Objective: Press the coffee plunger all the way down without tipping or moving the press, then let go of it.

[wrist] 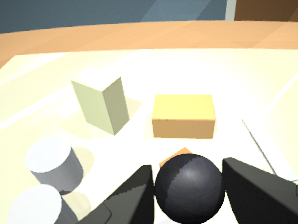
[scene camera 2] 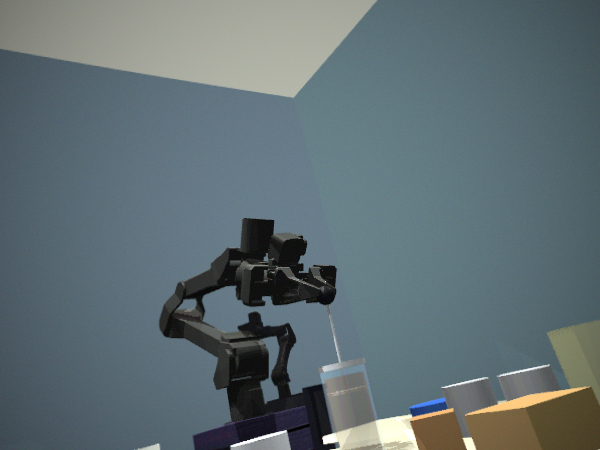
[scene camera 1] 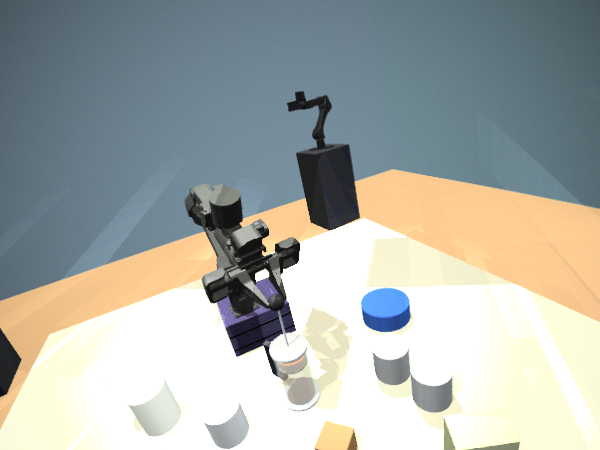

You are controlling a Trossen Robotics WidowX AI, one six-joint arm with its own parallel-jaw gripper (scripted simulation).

Path:
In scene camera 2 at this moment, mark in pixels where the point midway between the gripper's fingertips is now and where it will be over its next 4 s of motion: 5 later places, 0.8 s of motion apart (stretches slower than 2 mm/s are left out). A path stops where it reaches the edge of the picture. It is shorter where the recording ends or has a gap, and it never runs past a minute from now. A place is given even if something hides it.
My gripper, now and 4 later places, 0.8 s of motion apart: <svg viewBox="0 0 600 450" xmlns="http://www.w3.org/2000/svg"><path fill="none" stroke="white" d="M328 292L337 311L351 328L355 331L324 289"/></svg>

